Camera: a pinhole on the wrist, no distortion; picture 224 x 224 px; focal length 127.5 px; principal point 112.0 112.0 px. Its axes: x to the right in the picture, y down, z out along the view. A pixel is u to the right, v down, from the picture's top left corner.
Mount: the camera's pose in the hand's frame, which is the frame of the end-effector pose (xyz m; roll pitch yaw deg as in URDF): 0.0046 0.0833 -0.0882 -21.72 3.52 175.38
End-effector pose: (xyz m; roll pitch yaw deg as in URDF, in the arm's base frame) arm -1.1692 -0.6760 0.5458 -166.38 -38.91 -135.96
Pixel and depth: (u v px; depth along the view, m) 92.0 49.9 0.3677
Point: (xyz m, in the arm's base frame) -1.3667 -0.8227 0.3064
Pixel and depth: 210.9 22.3 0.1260
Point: -1.2288 -0.5794 0.4184
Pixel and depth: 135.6 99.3 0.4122
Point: -1.1766 -0.8135 0.2538
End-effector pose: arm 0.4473 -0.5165 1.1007 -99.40 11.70 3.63
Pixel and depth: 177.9 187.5 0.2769
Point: 0.3013 -0.4018 1.2722
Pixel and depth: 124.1 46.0 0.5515
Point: 0.2899 -0.0319 0.8866
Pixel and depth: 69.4 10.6 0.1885
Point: 0.4626 -0.3957 0.9218
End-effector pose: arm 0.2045 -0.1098 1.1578 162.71 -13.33 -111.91
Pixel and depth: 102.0 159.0 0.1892
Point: 0.2267 -0.1366 1.0848
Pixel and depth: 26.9 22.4 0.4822
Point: -0.2538 -0.3459 0.8157
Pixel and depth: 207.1 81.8 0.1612
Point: 0.1663 0.0278 1.0855
